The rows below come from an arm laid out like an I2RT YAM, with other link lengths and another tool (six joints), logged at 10 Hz.
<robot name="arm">
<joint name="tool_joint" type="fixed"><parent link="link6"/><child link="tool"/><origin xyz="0.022 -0.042 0.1" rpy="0 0.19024 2.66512"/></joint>
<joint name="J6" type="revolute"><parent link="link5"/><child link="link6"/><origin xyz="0 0.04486 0.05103" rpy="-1.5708 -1.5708 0"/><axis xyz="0 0 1"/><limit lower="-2.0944" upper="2.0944"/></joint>
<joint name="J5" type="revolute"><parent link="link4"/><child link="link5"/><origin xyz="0.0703 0.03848 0.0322" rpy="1.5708 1.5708 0"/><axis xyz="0 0 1"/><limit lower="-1.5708" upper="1.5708"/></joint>
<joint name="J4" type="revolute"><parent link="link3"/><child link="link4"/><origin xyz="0.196 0.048 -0.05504" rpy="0 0 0"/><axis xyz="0 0 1"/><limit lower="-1.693" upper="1.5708"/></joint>
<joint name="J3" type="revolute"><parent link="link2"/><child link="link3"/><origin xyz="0 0.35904 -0.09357" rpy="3.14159 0 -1.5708"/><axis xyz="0 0 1"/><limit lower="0" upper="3.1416"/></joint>
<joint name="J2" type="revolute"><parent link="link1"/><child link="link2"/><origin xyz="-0.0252 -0.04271 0.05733" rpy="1.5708 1.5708 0"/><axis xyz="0 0 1"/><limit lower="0" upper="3.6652"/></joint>
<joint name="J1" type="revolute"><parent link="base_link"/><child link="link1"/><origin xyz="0 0 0.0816" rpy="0 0 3.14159"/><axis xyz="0 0 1"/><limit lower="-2.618" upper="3.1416"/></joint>
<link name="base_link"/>
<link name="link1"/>
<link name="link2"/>
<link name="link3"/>
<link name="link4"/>
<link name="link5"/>
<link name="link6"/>
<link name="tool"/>
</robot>
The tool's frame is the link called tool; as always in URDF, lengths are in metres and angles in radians.
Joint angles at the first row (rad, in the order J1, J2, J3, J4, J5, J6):
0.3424, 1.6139, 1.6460, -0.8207, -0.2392, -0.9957
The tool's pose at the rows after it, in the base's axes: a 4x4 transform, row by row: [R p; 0 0 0 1], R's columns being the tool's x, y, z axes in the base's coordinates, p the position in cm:
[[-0.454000 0.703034 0.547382 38.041], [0.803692 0.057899 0.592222 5.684], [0.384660 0.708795 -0.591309 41.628], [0 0 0 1]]
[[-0.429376 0.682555 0.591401 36.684], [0.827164 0.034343 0.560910 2.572], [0.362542 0.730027 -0.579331 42.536], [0 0 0 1]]
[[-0.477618 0.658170 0.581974 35.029], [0.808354 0.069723 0.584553 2.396], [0.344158 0.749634 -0.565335 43.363], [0 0 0 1]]
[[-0.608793 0.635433 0.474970 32.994], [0.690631 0.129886 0.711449 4.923], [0.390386 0.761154 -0.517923 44.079], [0 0 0 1]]
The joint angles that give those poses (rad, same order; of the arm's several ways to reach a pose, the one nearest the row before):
0.2166, 1.5632, 1.6307, -0.8176, -0.2896, -0.9955
0.1306, 1.5127, 1.6078, -0.8284, -0.3098, -1.0367
0.1089, 1.4666, 1.5907, -0.8466, -0.3541, -1.0919
0.1105, 1.4359, 1.5892, -0.8912, -0.5241, -1.1626

